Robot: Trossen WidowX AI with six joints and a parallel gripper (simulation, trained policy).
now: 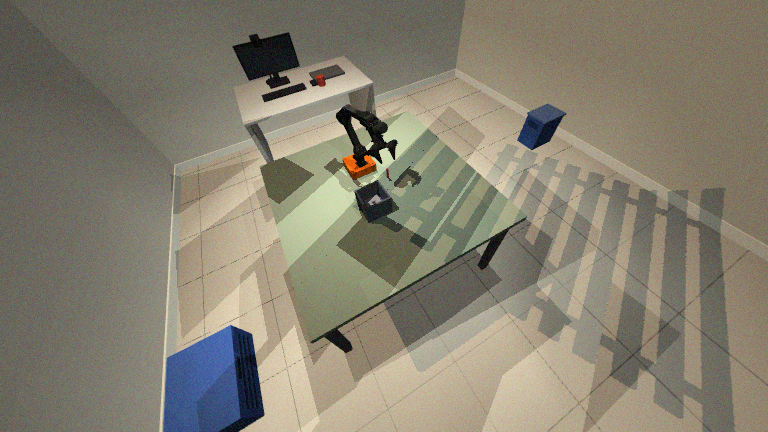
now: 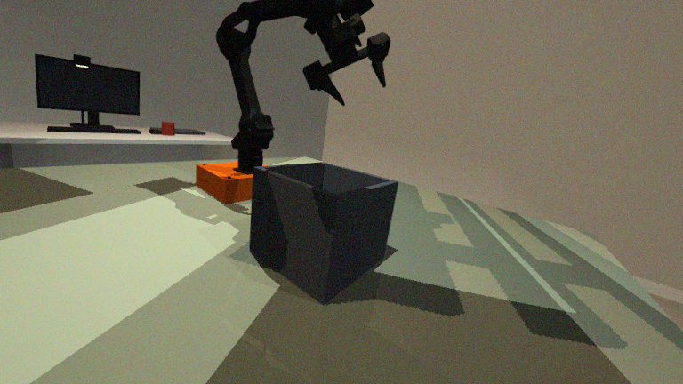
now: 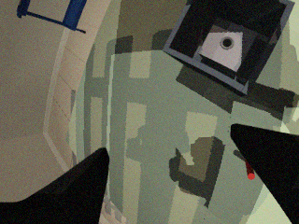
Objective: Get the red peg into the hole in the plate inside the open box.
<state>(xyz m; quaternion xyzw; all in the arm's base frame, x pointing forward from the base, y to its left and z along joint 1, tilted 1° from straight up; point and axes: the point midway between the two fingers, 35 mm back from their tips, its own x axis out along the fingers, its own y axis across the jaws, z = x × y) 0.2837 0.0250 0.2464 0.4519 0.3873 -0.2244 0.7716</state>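
My gripper tip is 24 cm above the red peg, 13 cm past it and 7 cm to the right of it. From my gripper tip the other things lie so: plate (23 cm below, 15 cm to the right, 3 cm ahead).
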